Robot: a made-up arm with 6 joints.
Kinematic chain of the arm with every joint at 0, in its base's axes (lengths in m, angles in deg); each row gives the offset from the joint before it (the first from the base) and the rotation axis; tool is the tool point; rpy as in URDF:
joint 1: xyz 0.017 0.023 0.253 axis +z
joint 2: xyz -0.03 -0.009 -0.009 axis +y
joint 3: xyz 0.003 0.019 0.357 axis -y
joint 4: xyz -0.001 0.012 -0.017 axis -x
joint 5: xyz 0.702 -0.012 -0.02 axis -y
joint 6: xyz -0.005 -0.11 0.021 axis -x
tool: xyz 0.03 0.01 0.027 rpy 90 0 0
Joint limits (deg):
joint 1: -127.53..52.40
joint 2: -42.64..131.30
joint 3: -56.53..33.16
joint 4: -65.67..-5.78
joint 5: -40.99..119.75
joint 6: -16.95..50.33
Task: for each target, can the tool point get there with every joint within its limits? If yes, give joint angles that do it. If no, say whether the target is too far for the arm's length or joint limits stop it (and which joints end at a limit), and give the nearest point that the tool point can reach.
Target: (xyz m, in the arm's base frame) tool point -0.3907 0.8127 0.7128
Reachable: no: joint limits stop it (at a limit: joint 2, joint 3, joint 4, joint 5, joint 6) | nearest point -0.2091 0.4610 0.2336 | short by 0.622 m
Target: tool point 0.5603 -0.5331 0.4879
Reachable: yes | joints -39.24 24.35 20.78 -16.71 83.86 2.41
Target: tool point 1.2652 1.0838 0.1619
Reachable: no: too far | nearest point 0.7496 0.6456 0.1952 | short by 0.677 m
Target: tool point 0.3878 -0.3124 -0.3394
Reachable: yes | joints -34.17 81.57 13.03 -28.37 101.96 12.63
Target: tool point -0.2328 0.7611 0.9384
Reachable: no: joint limits stop it (at a limit: joint 1, joint 4, joint 5) | nearest point 0.2830 0.3639 0.9384 | short by 0.651 m
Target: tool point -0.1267 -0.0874 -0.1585
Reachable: yes | joints 23.53 85.66 -45.12 -48.79 103.39 11.10
